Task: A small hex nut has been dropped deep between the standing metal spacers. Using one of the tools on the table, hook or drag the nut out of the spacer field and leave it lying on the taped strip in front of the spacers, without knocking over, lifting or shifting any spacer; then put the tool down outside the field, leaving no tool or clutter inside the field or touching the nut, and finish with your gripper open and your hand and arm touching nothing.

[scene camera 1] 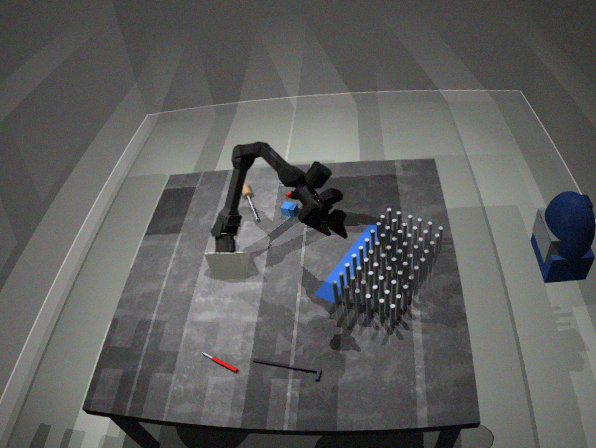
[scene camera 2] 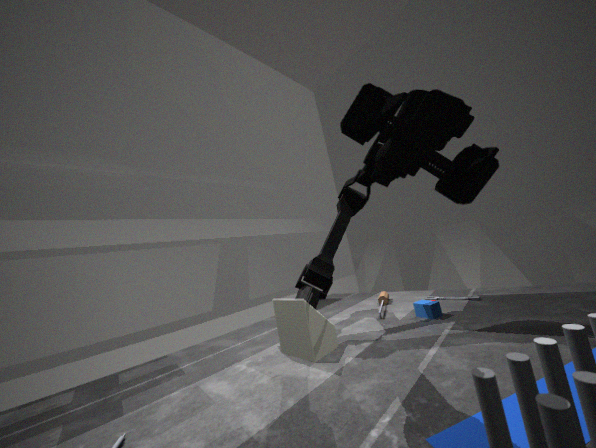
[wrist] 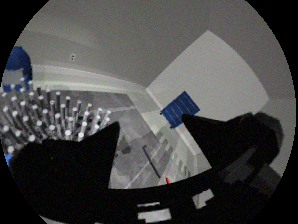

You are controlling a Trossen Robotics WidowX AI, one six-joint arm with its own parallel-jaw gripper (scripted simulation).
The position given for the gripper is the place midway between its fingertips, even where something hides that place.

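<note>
In scene camera 1 a blue taped strip (scene camera 1: 325,291) is in view, and so is the gripper (scene camera 1: 338,236). Scene camera 2 shows the gripper (scene camera 2: 448,125) too, and it appears again in the wrist view (wrist: 151,120). The gripper is open and holds nothing.
</note>
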